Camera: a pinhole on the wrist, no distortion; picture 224 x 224 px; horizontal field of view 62.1 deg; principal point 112.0 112.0 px. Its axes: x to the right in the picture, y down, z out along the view. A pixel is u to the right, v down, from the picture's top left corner.
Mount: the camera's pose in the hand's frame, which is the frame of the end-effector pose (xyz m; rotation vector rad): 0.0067 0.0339 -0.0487 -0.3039 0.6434 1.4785
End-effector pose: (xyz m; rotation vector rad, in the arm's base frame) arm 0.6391 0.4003 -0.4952 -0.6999 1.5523 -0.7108
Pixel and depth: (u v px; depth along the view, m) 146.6 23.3 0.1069
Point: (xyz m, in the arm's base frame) 0.6440 0.4050 -0.6275
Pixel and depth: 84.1 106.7 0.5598
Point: 1.0579 0.4428 -0.8380
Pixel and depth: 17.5 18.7 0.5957
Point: 1.1369 0.0952 -0.8832
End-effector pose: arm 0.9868 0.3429 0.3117 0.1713 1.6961 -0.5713
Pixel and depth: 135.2 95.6 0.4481
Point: 1.3328 0.4751 0.0616
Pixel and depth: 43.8 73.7 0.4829
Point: 1.3740 0.2385 0.0248
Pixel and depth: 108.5 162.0 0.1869
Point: 1.1456 0.4137 0.2640
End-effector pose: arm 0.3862 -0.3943 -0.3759 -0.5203 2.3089 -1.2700
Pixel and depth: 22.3 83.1 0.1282
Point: 0.3815 -0.4548 -0.4733
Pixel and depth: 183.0 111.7 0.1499
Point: 0.3590 -0.3566 -0.5432
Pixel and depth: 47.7 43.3 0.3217
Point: 0.3503 -0.6103 -0.6298
